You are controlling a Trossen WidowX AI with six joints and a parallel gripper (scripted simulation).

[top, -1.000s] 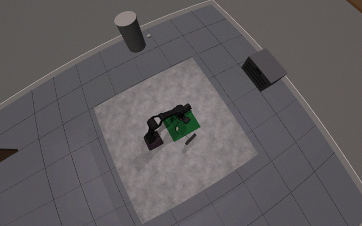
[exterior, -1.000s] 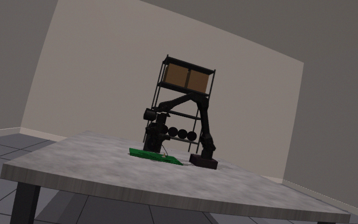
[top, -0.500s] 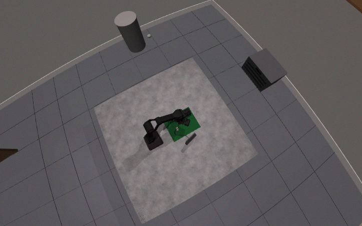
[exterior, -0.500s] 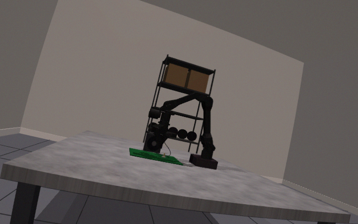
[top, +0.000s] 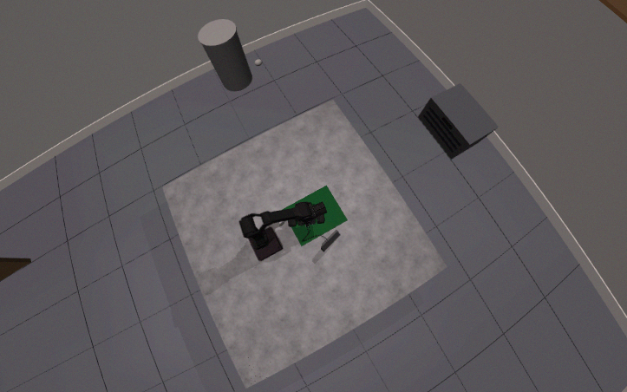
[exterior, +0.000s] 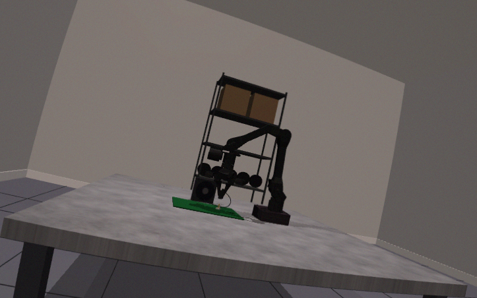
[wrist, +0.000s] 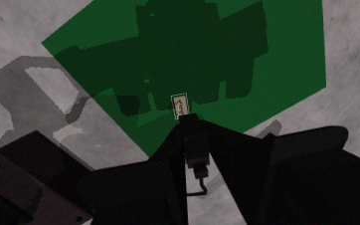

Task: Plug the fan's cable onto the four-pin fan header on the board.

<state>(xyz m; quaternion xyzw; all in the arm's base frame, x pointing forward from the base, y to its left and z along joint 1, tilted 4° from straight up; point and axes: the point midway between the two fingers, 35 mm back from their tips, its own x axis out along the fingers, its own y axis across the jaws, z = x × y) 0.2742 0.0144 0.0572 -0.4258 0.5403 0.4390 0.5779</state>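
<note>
My gripper tip is 60 mm above the white four-pin header. Round my gripper tip: black fan (70 mm ahead, 140 mm to the right); black plug (10 mm to the right, 10 mm above); green board (60 mm ahead, 30 mm to the left, 80 mm below).
</note>
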